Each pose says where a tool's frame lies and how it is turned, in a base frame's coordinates. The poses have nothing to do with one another.
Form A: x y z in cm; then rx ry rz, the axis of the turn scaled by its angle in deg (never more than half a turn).
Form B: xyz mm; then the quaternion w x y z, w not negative. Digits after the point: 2 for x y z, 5 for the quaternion.
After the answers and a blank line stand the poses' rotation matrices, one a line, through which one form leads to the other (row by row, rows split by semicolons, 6 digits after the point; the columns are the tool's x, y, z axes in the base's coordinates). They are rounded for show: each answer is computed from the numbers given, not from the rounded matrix.
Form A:
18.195, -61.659, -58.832, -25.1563, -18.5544, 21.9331
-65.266, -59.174, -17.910, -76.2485, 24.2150, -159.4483
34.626, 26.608, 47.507, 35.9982, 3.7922, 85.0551
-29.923, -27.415, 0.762, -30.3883, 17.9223, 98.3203
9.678, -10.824, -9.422, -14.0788, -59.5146, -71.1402
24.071, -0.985, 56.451, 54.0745, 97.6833, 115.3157
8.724, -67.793, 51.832, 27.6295, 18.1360, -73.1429
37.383, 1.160, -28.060, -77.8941, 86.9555, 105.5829
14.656, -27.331, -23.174, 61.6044, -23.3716, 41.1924
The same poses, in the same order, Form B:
181.95, -616.59, -588.32, 0.94499, -0.21549, -0.15894, 0.18788
-652.66, -591.74, -179.10, 0.01403, -0.42738, 0.13573, -0.89372
346.26, 266.08, 475.07, 0.69191, 0.28117, 0.02962, 0.66433
-299.23, -274.15, 7.62, 0.61250, -0.22996, 0.13562, 0.74402
96.78, -108.24, -94.22, 0.68318, -0.10959, -0.46326, -0.55375
240.71, -9.85, 564.51, 0.16925, 0.33203, 0.59980, 0.70806
87.24, -677.93, 518.32, 0.76457, 0.22188, 0.14564, -0.58737
373.83, 11.60, -280.60, 0.19590, -0.48527, 0.54173, 0.65777
146.56, -273.31, -231.74, 0.77876, 0.49734, -0.18868, 0.33255

0.878880 -0.286590 -0.381361; 0.423587 0.836531 0.347548; 0.219416 -0.466993 0.856606
-0.634304 -0.090943 0.767716; -0.141083 -0.962763 -0.230614; 0.760101 -0.254591 0.597854
0.115585 -0.902652 0.414559; 0.935964 -0.040768 -0.349729; 0.332584 0.428436 0.840137
-0.143915 -0.973805 -0.176045; 0.849055 -0.212888 0.483512; -0.508325 -0.079887 0.857452
-0.042504 0.858165 -0.511611; -0.655092 0.362696 0.662801; 0.754352 0.363324 0.546761
-0.722219 0.158614 0.673232; 0.637986 -0.223194 0.736993; 0.267158 0.961783 0.060002
0.267580 0.962788 -0.037943; -0.833533 0.211543 -0.510365; -0.483347 0.168190 0.859121
-0.452265 -0.783485 -0.426154; -0.268057 -0.336313 0.902795; -0.850648 0.522536 -0.057916
0.707622 -0.705627 0.036903; 0.330277 0.284137 -0.900102; 0.624650 0.649121 0.434113

